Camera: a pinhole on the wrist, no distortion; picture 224 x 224 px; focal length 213.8 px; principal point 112.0 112.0 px. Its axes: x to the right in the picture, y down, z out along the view. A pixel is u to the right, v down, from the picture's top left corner.
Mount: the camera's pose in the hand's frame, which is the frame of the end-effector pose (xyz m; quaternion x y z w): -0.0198 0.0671 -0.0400 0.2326 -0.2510 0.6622 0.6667
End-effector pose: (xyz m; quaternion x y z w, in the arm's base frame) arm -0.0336 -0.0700 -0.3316 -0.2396 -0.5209 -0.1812 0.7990
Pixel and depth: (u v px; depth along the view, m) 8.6 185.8 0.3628
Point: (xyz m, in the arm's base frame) -0.3461 -0.2386 -0.3735
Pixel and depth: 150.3 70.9 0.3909
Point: -0.3152 -0.0046 -0.1602
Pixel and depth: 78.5 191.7 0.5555
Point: -0.5609 -0.1643 -0.3736
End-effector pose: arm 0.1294 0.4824 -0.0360 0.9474 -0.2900 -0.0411 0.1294
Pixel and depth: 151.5 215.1 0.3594
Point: -0.0211 0.6234 -0.3291
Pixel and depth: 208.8 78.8 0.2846
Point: 0.1125 0.4294 -0.2929
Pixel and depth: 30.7 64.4 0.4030
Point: 0.3198 0.6589 -0.2855
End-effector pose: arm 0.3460 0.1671 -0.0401 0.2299 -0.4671 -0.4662 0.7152
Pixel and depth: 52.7 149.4 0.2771
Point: 0.1524 0.1689 -0.1479
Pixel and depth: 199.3 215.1 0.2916
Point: 0.0855 0.3307 -0.0196
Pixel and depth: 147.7 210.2 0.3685
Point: 0.0208 0.3171 -0.0949
